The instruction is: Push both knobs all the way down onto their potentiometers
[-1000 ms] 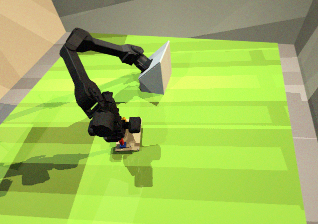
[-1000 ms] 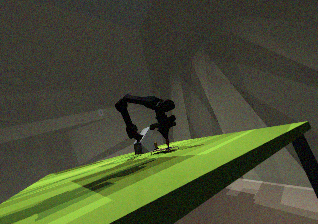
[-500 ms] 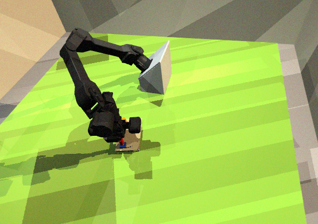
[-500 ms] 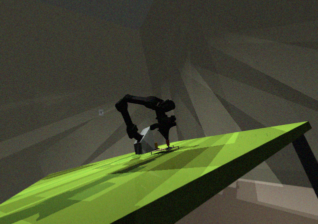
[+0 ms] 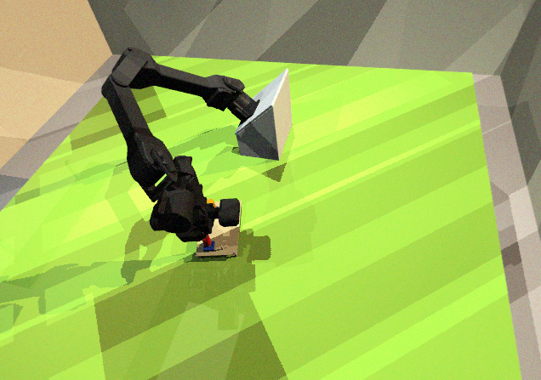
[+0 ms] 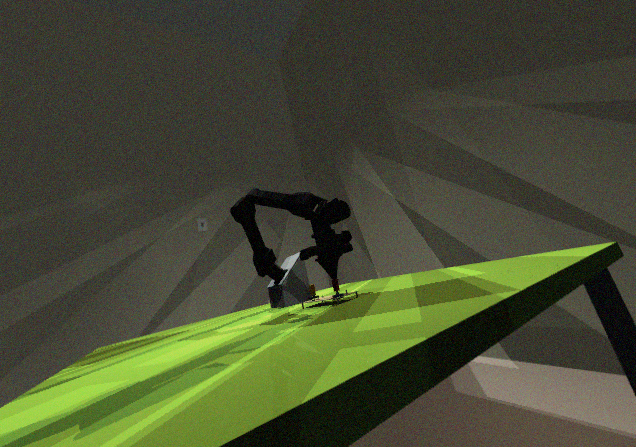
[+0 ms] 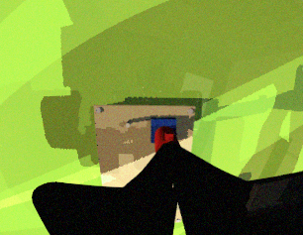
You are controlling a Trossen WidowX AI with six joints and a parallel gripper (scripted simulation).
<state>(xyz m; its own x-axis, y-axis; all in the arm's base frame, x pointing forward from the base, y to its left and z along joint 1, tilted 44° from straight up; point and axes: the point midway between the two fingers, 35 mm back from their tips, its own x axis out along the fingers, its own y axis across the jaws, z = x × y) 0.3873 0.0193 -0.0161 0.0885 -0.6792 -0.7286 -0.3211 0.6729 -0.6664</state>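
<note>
Now: gripper tip 30 mm above the blue potentiometer.
</note>
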